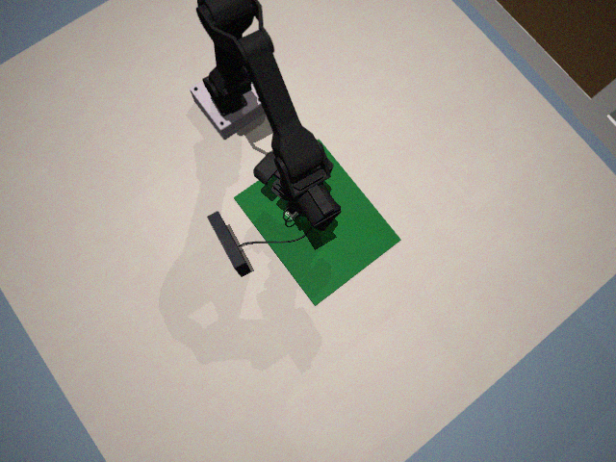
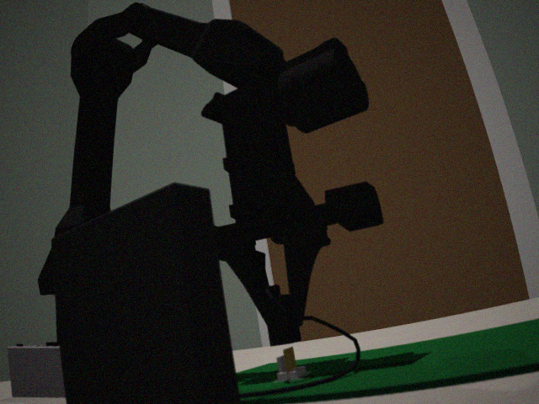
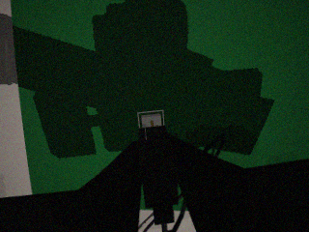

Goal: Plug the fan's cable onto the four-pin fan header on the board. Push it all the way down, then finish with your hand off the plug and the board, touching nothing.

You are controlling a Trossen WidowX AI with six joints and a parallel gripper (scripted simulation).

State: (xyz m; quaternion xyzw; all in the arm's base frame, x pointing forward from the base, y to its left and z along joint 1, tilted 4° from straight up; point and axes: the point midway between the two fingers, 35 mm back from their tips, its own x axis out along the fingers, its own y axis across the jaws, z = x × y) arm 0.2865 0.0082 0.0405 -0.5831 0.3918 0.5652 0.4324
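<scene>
My gripper tip is now 1 cm to the left of the black plug and 1 cm below it. Round my gripper tip: fan 16 cm to the right, 2 cm above, 1 cm ahead; white four-pin fan header 4 cm below, 1 cm to the right; green board 6 cm below, 4 cm ahead, 3 cm to the left.
</scene>
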